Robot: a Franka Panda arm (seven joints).
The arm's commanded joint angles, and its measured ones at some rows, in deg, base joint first. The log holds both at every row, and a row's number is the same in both.
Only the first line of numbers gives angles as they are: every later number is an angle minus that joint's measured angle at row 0.
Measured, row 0:
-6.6 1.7 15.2 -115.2 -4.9 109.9 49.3
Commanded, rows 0 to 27:
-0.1 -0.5 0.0 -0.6 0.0 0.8 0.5
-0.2 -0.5 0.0 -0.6 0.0 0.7 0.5
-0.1 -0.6 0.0 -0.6 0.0 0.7 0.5
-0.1 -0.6 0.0 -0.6 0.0 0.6 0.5
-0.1 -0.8 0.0 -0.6 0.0 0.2 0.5
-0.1 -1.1 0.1 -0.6 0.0 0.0 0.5
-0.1 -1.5 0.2 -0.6 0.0 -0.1 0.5
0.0 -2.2 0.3 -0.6 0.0 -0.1 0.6
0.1 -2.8 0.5 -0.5 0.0 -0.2 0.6
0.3 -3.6 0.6 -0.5 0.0 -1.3 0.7
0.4 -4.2 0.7 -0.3 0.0 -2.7 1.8
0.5 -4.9 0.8 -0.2 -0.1 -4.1 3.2
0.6 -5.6 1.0 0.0 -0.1 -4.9 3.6
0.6 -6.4 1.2 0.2 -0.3 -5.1 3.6
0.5 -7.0 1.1 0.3 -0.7 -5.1 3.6
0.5 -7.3 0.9 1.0 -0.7 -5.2 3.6
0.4 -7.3 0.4 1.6 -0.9 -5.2 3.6
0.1 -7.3 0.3 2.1 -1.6 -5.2 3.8
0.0 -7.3 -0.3 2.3 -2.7 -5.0 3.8
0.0 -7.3 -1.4 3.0 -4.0 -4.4 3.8
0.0 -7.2 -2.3 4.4 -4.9 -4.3 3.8
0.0 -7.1 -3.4 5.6 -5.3 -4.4 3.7
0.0 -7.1 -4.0 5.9 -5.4 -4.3 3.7
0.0 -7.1 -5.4 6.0 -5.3 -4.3 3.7
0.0 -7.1 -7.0 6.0 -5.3 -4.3 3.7
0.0 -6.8 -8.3 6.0 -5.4 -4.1 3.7
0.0 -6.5 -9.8 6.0 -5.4 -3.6 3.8
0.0 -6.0 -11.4 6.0 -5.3 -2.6 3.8
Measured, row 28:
0.0 -7.3 -8.1 5.2 -4.4 -3.8 3.0
